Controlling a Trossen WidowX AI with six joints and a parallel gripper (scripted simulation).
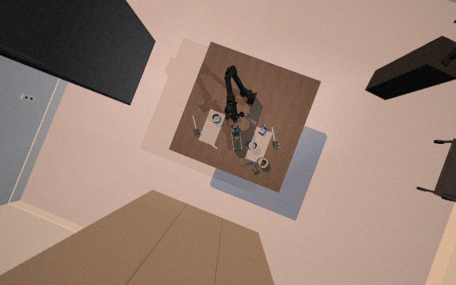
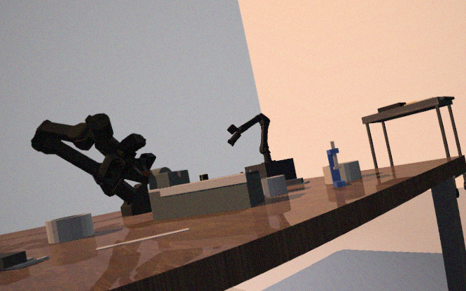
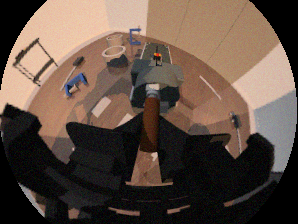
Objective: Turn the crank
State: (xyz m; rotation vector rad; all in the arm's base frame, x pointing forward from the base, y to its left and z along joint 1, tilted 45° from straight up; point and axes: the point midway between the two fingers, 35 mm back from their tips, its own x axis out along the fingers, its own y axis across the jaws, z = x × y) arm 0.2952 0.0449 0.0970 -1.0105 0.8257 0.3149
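My gripper tip is 10 mm past the crank handle, 10 mm to the left of it and 30 mm below it. From my gripper tip the other things lie so: red pointer 140 mm ahead, 90 mm to the left, 10 mm below; then thin white rod 320 mm ahead, 120 mm to the right, 90 mm below.
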